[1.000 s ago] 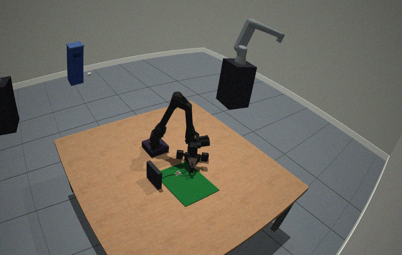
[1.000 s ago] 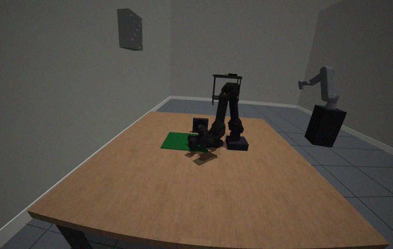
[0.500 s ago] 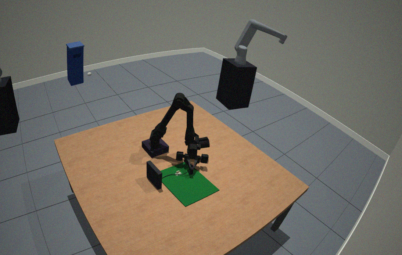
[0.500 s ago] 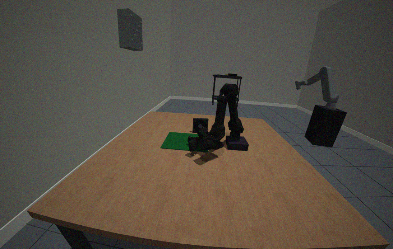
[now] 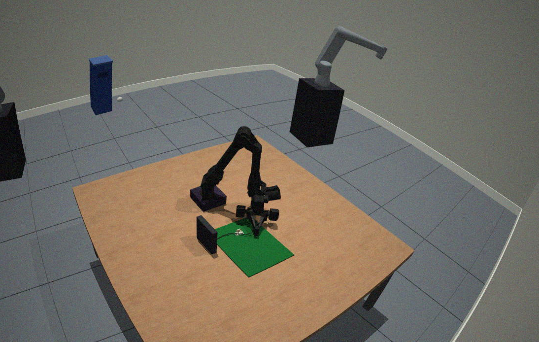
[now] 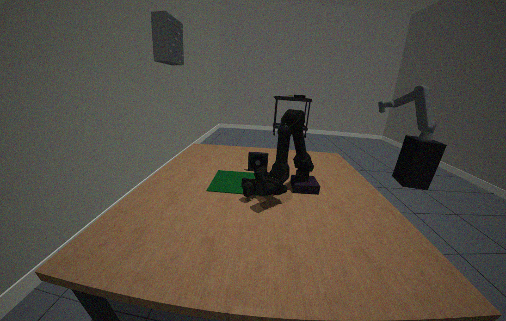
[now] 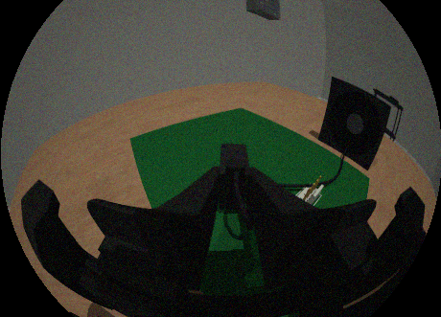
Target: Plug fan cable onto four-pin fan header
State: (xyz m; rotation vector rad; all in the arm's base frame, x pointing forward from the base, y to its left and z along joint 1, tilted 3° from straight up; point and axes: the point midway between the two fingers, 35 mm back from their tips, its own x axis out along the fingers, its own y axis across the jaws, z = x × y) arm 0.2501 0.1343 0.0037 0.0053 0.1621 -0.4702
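The green board lies 6 cm below my gripper tip, 5 cm to the right of it and 5 cm ahead of it. From my gripper tip the other things lie so: white four-pin header (7 cm to the right, 4 cm below, 3 cm behind); black square fan (23 cm to the right, 2 cm above, 1 cm behind); dark plug (1 cm below).
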